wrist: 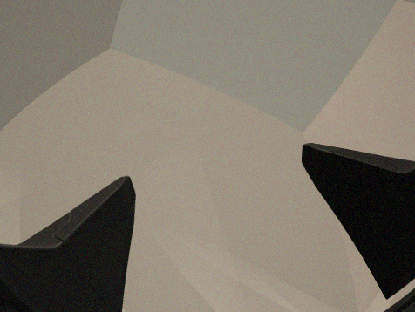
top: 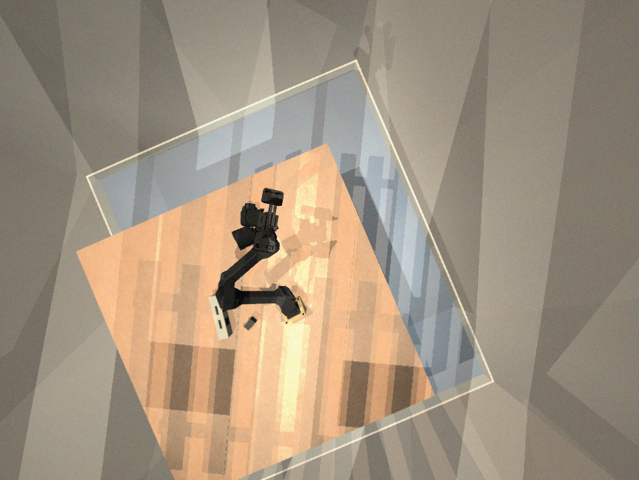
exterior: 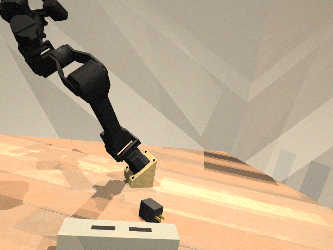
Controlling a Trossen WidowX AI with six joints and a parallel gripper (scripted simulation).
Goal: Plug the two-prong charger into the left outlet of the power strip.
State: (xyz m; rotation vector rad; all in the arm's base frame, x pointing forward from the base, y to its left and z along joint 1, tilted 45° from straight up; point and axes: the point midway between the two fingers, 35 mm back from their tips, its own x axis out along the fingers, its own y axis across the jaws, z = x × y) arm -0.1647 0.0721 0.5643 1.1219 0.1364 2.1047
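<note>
Right now my gripper tip is 520 mm above the two-prong charger, 400 mm short of it and 320 mm to the right of it.
</note>
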